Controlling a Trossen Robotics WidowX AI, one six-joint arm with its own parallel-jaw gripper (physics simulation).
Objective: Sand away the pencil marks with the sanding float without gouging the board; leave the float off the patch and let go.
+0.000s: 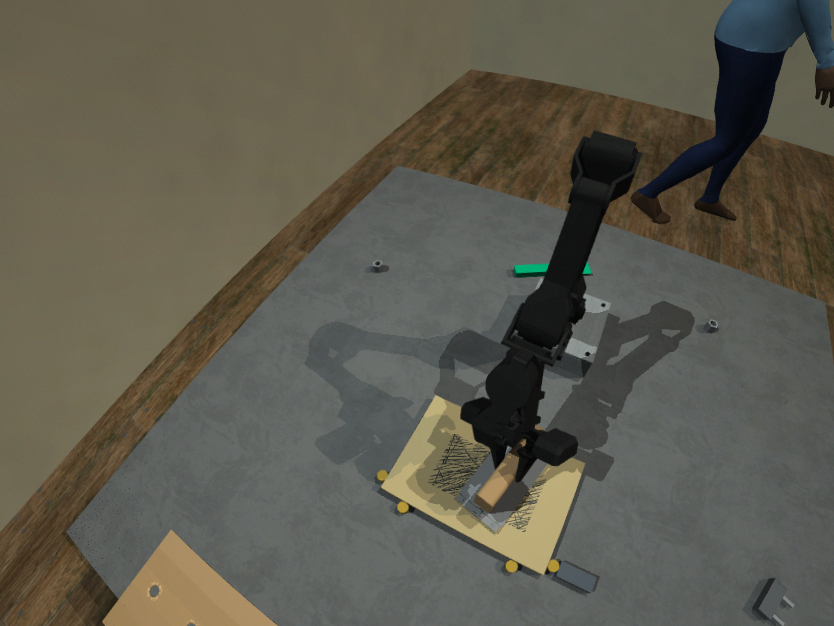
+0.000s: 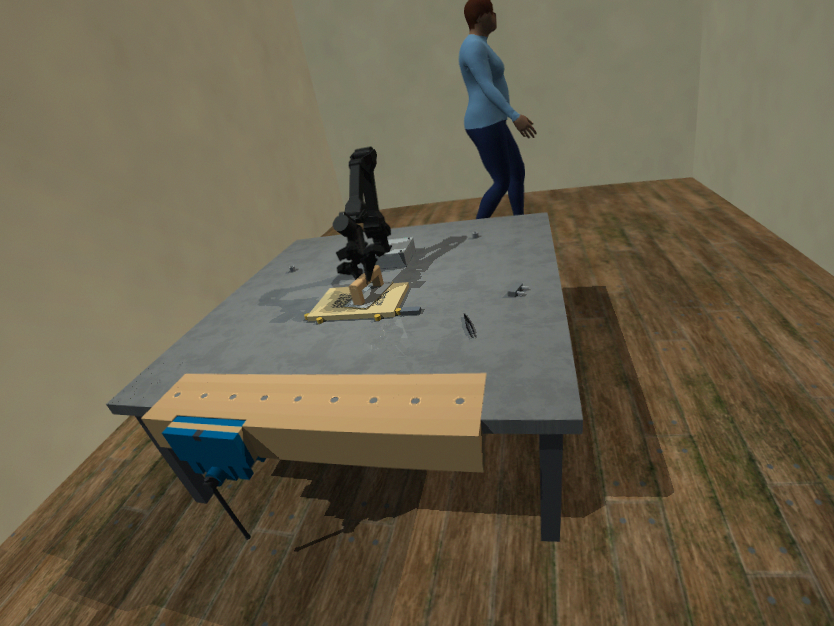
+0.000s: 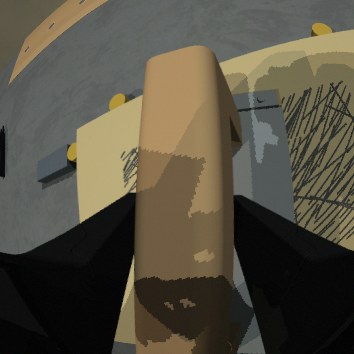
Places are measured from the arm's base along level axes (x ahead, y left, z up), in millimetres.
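Pixels of known places: gripper, fingertip midpoint: (image 1: 508, 475) (image 2: 364, 283) (image 3: 184, 203).
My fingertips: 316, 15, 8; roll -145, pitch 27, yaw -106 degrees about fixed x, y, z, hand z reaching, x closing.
Note:
Ahead of a thing's pixels: the offset from my fingertips to its top centre, as dx, dy, dz. "spot": to the spot under its first point.
The sanding float, with a tan wooden handle {spot: +36, -10, +25} (image 1: 495, 490) (image 2: 357, 293) (image 3: 182, 100) and a grey metal plate, is over the middle of the pale yellow board (image 1: 564, 502) (image 2: 330, 311) (image 3: 100, 150). Its plate looks flat on or very near the board; any gap is too small to tell. Dark pencil marks show on both sides: a larger hatched area (image 1: 456, 464) (image 2: 338, 301) (image 3: 320, 165) and a smaller one {spot: +26, +53, -50} (image 1: 528, 508) (image 3: 131, 167). Marks beneath the plate are hidden. My gripper (image 1: 509, 469) (image 2: 368, 276) (image 3: 184, 203) is shut on the handle, one finger on each side.
Yellow round pegs (image 1: 402, 507) (image 3: 118, 102) stand at the board's edges. A grey bar {+97, +161, -54} (image 1: 576, 576) (image 2: 411, 310) (image 3: 52, 163) lies by one corner. A green strip {-521, -55, -52} (image 1: 530, 270) lies near the arm's base. A holed wooden beam (image 1: 181, 586) (image 2: 350, 411) carries a blue vise {spot: +608, -271, -96} (image 2: 205, 444). A person stands behind.

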